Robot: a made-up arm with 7 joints. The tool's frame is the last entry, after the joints.
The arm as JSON. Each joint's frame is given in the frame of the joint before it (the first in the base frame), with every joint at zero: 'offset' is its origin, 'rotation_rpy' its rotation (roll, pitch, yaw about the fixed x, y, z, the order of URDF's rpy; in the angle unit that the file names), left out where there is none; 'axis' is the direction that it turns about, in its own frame. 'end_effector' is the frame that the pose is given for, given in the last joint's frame.
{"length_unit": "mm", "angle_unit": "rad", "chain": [
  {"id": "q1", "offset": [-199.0, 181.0, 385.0], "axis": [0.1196, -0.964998, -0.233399]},
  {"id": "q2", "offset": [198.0, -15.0, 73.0], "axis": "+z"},
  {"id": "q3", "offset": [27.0, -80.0, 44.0], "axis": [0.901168, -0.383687, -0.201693]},
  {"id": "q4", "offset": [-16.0, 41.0, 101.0], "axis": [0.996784, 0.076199, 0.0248]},
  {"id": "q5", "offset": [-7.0, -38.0, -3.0], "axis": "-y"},
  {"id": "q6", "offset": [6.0, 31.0, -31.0], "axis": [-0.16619, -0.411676, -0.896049]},
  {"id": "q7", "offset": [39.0, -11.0, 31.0], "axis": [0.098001, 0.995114, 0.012]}
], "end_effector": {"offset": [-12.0, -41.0, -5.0], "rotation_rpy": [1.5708, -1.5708, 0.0]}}
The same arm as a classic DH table. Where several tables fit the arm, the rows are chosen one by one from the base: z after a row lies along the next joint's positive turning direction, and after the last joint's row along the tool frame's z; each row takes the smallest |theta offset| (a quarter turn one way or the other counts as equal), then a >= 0, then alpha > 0; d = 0 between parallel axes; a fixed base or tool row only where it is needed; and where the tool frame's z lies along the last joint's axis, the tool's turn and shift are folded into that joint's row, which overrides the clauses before.
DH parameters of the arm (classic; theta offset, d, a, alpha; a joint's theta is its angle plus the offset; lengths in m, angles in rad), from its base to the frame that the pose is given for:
base (fixed): 0.1233 0.3360 -0.1752 1.8064
q1: 0.0000 -0.1695 0.1947 -1.8064
q2: 1.0450 0.1380 -0.0630 1.7739
q3: -1.1552 -0.1068 -0.0721 -0.5276
q4: -0.4612 0.1244 0.0028 1.6471
q5: 1.3625 -0.0068 0.0116 1.1465
q6: 0.1049 -0.0081 0.0352 2.0228
q7: 1.3101 -0.1512 0.0035 3.0427
tool (fixed): 3.0198 -0.0852 0.0000 0.0000

